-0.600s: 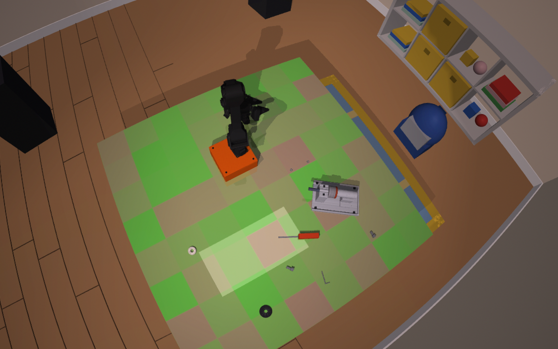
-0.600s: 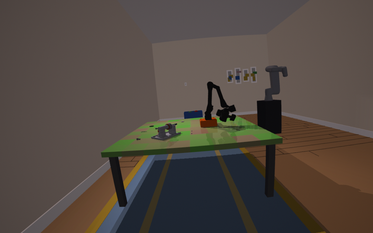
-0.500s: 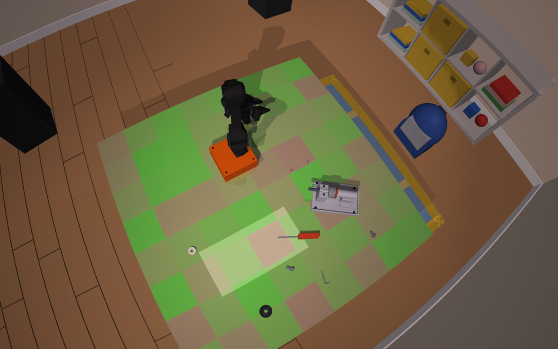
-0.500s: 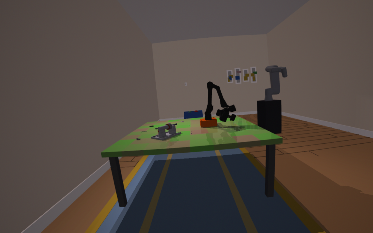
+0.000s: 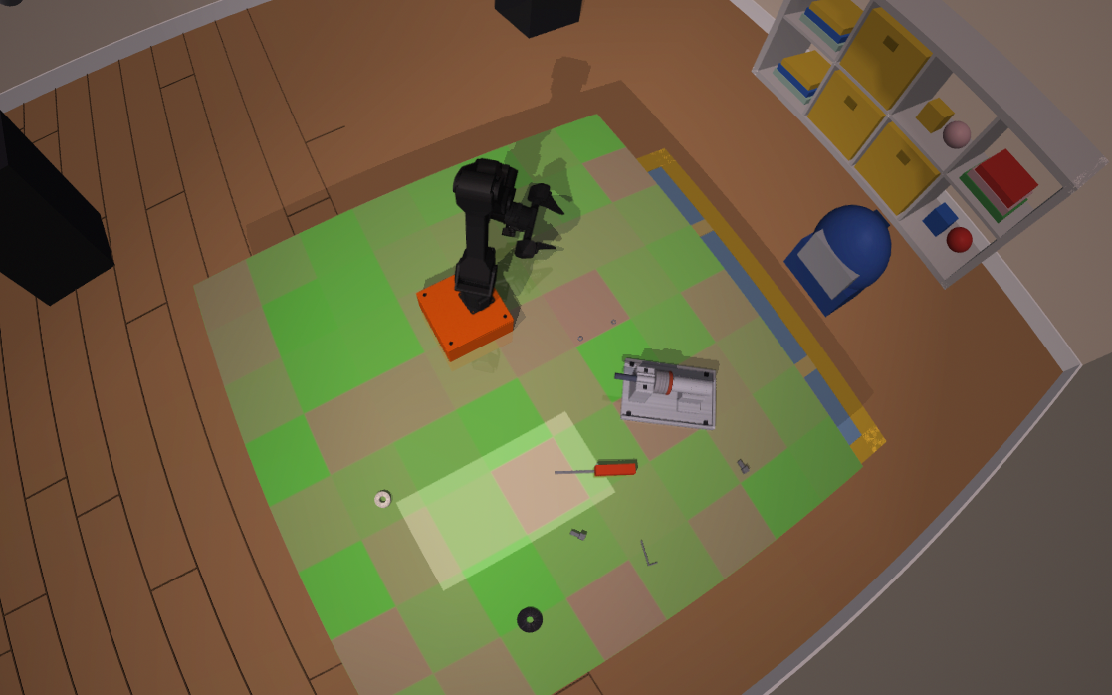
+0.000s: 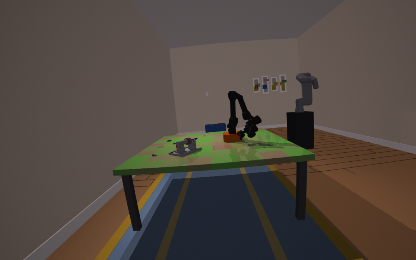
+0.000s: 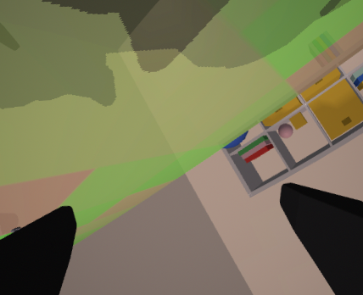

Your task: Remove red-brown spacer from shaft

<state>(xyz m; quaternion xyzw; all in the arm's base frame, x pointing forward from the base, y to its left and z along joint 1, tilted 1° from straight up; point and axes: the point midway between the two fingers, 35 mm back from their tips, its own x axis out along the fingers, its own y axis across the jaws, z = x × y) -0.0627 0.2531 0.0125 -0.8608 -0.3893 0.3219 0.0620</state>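
The dark shaft lies 45 cm ahead of my gripper tip, 7 cm to the right of it and 1 cm above it. Also, from my gripper tip: red-brown spacer 47 cm ahead, 4 cm to the right, 1 cm above.
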